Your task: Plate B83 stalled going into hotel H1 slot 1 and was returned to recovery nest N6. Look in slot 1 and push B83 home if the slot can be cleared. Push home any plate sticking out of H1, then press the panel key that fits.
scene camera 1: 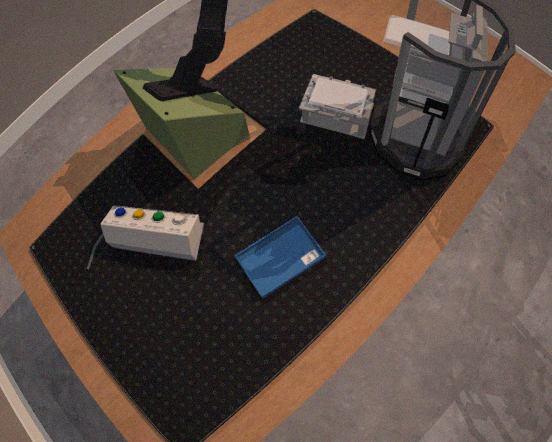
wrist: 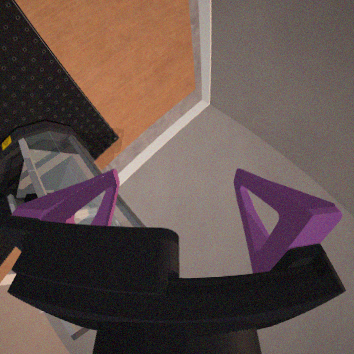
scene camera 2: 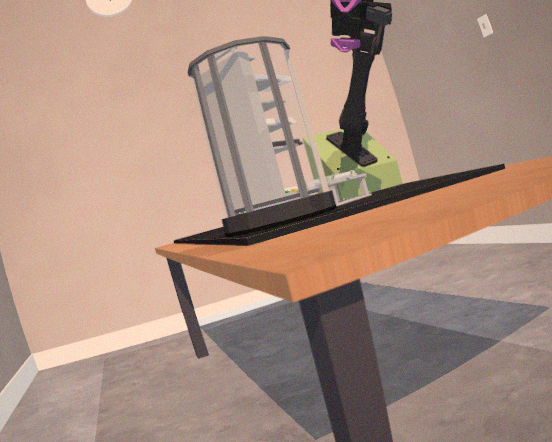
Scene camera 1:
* grey slotted plate rack: 437,99
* white button box: 173,234
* blue tray: 274,260
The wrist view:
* my gripper: 176,175
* grey slotted plate rack: 49,155
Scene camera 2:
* grey slotted plate rack: 265,160
